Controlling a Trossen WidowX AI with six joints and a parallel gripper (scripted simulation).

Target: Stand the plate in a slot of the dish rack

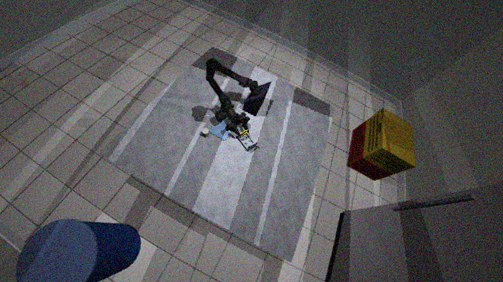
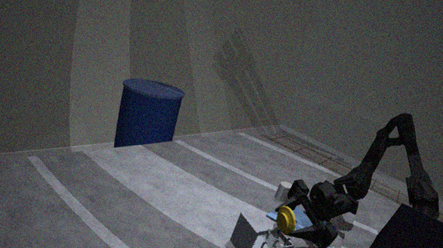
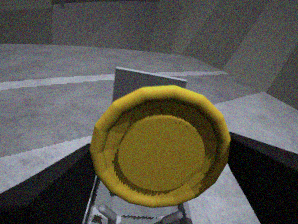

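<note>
My gripper tip is 50 mm above the grey dish rack, 30 mm to the right of it and 10 mm short of it. The rest, counted from my gripper tip: yellow plate (10 mm to the right); blue utensil (180 mm to the right, 100 mm behind, 60 mm below); blue mat (160 mm to the right, 70 mm below).
</note>
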